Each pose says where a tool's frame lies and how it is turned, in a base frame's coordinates. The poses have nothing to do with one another.
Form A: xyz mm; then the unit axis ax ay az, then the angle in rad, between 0 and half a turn.
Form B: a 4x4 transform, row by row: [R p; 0 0 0 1], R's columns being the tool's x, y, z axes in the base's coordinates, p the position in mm. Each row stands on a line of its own. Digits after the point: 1 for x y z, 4 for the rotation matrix.
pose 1, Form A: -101.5, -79.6, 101.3, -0.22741, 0.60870, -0.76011, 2.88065
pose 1, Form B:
-0.8645, -0.0761, 0.4969, -101.5
-0.4683, -0.2377, -0.8510, -79.6
0.1828, -0.9684, 0.1698, 101.3
0, 0, 0, 1

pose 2, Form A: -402.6, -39.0, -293.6, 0.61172, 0.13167, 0.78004, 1.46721
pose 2, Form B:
0.4389, -0.7036, 0.5588, -402.6
0.8481, 0.1189, -0.5164, -39.0
0.2969, 0.7005, 0.6489, -293.6
0, 0, 0, 1

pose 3, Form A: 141.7, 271.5, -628.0, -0.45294, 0.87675, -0.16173, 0.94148
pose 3, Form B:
0.6730, -0.0326, 0.7389, 141.7
-0.2941, 0.9048, 0.3078, 271.5
-0.6787, -0.4245, 0.5994, -628.0
0, 0, 0, 1

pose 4, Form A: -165.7, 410.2, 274.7, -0.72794, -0.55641, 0.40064, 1.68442
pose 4, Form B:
0.4766, 0.0529, -0.8775, -165.7
0.8490, 0.2313, 0.4751, 410.2
0.2281, -0.9714, 0.0653, 274.7
0, 0, 0, 1

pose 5, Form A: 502.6, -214.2, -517.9, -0.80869, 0.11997, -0.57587, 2.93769
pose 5, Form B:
0.3151, -0.0754, 0.9460, 502.6
-0.3086, -0.9508, 0.0270, -214.2
0.8975, -0.3005, -0.3229, -517.9
0, 0, 0, 1

